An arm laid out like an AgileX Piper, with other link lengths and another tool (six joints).
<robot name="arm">
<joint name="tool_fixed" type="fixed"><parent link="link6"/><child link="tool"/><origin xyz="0.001 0.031 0.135" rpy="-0.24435 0 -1.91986"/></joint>
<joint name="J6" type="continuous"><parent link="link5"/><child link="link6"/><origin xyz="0 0.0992 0" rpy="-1.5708 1.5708 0"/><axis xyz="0 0 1"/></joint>
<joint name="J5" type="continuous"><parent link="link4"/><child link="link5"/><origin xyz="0 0 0" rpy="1.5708 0 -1.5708"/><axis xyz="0 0 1"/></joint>
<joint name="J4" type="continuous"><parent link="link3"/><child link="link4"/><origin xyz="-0.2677 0.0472 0" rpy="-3.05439 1.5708 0"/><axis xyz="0 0 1"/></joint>
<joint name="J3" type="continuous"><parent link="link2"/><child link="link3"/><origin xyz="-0.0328 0.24 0" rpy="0 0 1.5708"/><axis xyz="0 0 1"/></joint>
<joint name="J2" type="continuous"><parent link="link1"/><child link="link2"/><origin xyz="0 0 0" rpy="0 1.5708 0"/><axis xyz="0 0 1"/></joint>
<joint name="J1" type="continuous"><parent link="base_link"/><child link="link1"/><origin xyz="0 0 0.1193" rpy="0 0 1.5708"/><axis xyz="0 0 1"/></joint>
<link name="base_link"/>
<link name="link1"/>
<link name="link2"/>
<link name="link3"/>
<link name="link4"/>
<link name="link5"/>
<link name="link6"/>
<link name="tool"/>
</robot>
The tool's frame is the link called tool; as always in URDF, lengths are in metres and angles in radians. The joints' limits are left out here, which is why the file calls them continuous.
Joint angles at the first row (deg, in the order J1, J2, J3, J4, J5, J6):
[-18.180 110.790 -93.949 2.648 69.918 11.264]
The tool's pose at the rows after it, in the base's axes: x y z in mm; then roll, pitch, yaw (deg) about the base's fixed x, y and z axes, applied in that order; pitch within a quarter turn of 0, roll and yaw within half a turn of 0:
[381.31 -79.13 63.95 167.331 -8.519 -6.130]
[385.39 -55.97 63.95 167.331 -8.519 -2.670]
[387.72 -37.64 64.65 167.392 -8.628 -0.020]
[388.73 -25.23 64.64 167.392 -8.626 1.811]
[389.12 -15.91 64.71 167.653 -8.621 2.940]
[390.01 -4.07 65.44 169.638 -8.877 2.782]
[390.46 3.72 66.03 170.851 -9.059 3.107]
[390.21 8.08 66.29 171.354 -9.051 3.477]
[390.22 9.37 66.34 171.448 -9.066 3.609]
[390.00 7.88 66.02 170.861 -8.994 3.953]
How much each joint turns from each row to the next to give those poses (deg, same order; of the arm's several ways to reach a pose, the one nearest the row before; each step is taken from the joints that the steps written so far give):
[4.143 -0.001 0.001 0.000 -0.002 0.000]
[3.461 0.000 0.000 0.000 0.000 0.001]
[2.674 -0.100 0.001 0.076 0.000 -0.001]
[1.831 0.003 -0.003 0.000 0.002 0.001]
[1.218 0.001 -0.001 0.260 0.040 -0.002]
[0.556 -0.001 0.001 2.021 0.000 0.001]
[0.417 0.001 -0.002 1.291 0.001 -0.365]
[0.341 -0.002 0.004 0.532 0.090 -0.210]
[0.133 0.000 0.000 0.101 0.000 -0.035]
[0.130 0.001 -0.001 -0.597 0.000 -0.001]

